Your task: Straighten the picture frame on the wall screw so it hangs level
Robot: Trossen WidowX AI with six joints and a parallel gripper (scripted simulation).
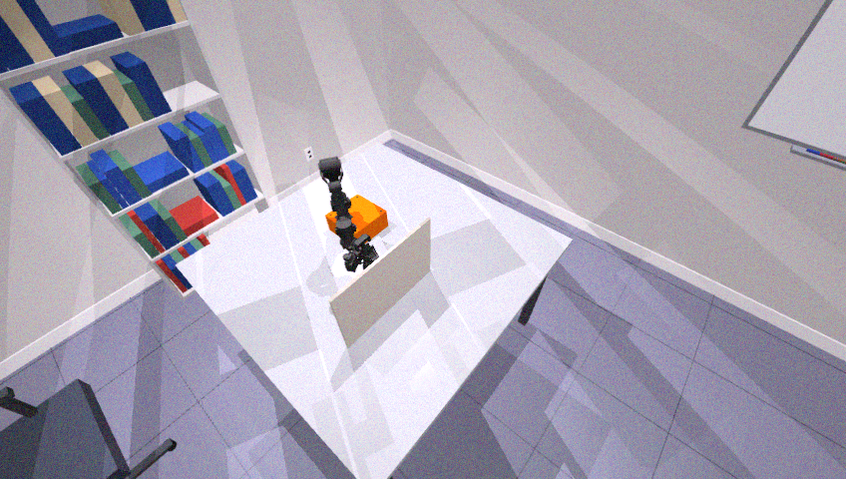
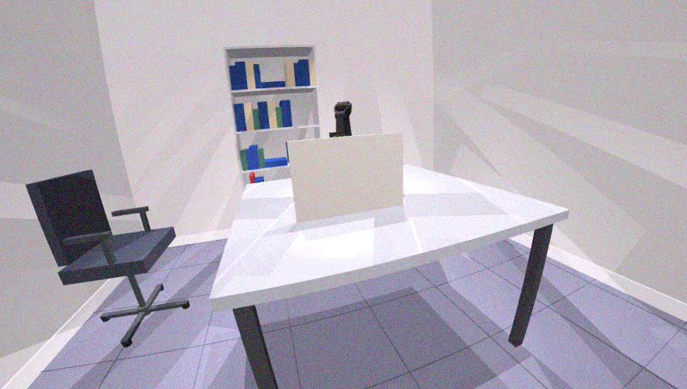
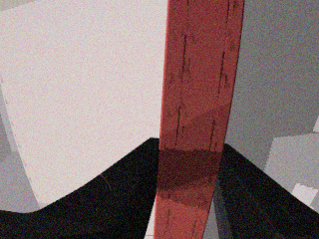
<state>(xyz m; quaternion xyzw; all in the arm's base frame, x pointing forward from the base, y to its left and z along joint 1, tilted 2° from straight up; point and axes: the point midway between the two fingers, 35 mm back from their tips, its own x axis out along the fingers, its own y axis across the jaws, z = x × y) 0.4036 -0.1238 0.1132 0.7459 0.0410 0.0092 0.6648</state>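
My gripper tip is now 1 cm short of the red picture frame, 1 cm to the right of it and 5 cm above it. Round my gripper tip: beige wall panel: 2 cm ahead, 1 cm to the right, 7 cm below.
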